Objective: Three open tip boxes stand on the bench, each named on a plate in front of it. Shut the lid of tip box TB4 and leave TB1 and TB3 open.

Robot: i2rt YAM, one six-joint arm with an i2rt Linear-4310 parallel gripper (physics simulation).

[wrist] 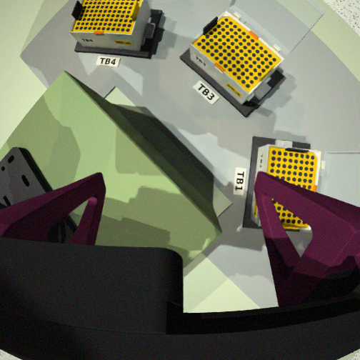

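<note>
Tip box TB4 point(107, 17), with a yellow tip rack, stands at the top left, cut off by the top edge; its lid does not show. Its plate point(108, 61) lies in front. Tip box TB3 point(237, 55) stands turned at the top centre-right, its clear lid point(295, 22) open behind it; its plate point(206, 92) reads TB3. Tip box TB1 point(292, 167) stands at the right, partly behind the right finger, its clear lid point(345, 172) open to the right; its plate point(240, 181) reads TB1. My gripper point(179, 180) is open and empty, nearer the camera than the boxes.
A large green wedge-shaped block point(125, 165) fills the middle left, between the fingers and short of the boxes. A dark slotted part point(22, 172) shows at the left edge beside the left finger. The boxes stand on dark bases on a grey bench surface point(170, 90).
</note>
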